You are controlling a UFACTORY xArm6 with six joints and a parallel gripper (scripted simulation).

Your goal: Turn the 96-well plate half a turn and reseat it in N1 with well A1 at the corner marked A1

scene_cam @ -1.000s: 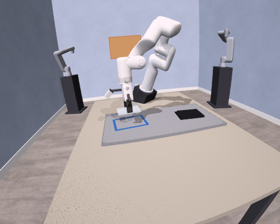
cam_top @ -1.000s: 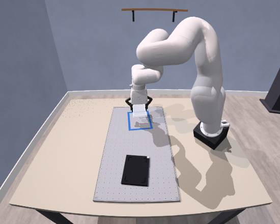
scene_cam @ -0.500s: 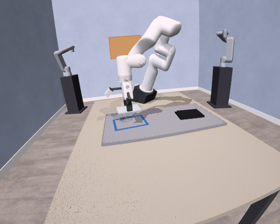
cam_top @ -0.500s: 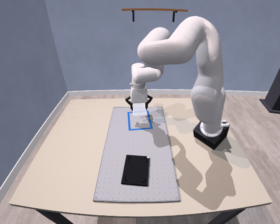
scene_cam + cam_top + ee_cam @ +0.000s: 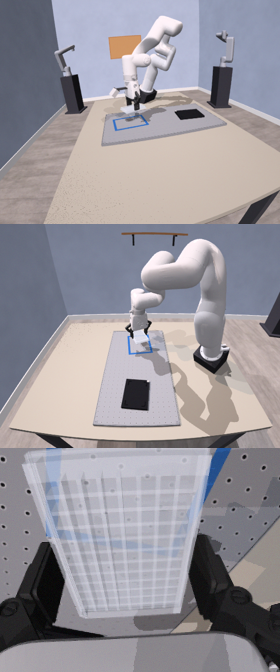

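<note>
Now: the black plate nest N1 35 cm to the left of my hand, 9 cm below it and 6 cm behind it. From my hand the other things lie so: 96-well plate: 1 cm below; white A1 mark: 27 cm to the left, 11 cm behind, 9 cm below.
</note>
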